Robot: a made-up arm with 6 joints.
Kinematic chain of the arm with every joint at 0, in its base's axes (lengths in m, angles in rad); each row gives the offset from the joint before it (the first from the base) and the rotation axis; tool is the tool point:
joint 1: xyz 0 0 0.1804 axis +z
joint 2: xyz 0 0 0 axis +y
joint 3: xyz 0 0 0.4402 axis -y
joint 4: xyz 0 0 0 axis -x
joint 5: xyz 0.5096 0 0 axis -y
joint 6: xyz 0 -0.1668 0 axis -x
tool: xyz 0 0 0
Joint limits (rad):
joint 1: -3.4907..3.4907
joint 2: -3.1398..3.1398
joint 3: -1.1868..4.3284
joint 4: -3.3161..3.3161
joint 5: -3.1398..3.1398
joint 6: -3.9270..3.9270
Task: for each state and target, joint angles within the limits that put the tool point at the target. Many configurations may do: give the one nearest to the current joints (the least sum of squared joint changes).
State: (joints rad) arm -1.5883 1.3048 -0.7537 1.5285 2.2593 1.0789
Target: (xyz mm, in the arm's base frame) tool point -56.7 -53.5 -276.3
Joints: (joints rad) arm -1.7264 1.7393 -0.9069 1.2806 2.2593 1.0789
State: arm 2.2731 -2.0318 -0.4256 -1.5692 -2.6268 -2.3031
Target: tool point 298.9 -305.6 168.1
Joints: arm 2.3346 -2.9313 -0.3681 -1.5438 -2.6268 -2.3031
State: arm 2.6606 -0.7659 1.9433 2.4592 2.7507 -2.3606
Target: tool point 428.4 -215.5 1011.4
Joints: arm 2.9449 -0.3499 1.6540 2.4420 2.7507 -2.3606
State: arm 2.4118 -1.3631 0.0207 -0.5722 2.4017 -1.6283
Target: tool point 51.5 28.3 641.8
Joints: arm 2.3556 -1.2999 -0.3009 -1.2256 2.4017 -1.6283
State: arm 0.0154 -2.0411 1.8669 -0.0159 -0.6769 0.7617
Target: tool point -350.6 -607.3 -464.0
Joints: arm 0.8071 -2.1560 1.8940 -0.0060 -0.6769 0.7617
